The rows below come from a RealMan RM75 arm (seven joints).
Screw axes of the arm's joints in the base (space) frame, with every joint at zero. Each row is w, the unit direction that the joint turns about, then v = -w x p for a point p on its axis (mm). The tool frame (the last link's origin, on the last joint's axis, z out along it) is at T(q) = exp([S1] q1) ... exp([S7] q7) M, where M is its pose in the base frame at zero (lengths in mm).
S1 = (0, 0, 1, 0, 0, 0)
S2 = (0, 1, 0, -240.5, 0, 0)
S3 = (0, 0, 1, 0, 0, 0)
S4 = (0, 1, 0, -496.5, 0, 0)
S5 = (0, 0, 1, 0, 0, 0)
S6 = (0, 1, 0, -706.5, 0, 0)
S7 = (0, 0, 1, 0, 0, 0)
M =
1 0 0 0
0 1 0 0
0 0 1 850.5
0 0 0 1
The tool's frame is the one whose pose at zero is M.
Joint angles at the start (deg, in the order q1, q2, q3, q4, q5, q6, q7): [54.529, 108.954, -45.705, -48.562, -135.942, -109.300, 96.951]
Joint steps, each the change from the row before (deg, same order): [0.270, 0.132, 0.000, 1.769, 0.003, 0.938, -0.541]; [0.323, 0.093, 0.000, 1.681, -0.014, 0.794, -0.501]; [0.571, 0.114, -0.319, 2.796, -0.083, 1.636, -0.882]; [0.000, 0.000, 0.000, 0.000, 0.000, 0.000, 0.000]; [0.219, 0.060, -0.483, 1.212, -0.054, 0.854, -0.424]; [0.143, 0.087, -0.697, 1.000, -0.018, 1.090, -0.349]
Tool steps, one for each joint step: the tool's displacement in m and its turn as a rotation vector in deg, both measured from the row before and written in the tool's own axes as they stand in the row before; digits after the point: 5 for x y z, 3 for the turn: [0.00127, -0.00115, 0.00531, -0.491, -0.402, 0.348]; [0.00090, -0.00093, 0.00484, -0.529, -0.321, 0.289]; [0.00161, -0.00204, 0.00836, -0.646, -0.168, 0.343]; [0.00000, 0.00000, 0.00000, 0.000, 0.000, 0.000]; [0.00112, -0.00087, 0.00428, -0.274, 0.249, 0.053]; [0.00120, -0.00127, 0.00428, 0.011, 0.409, -0.003]
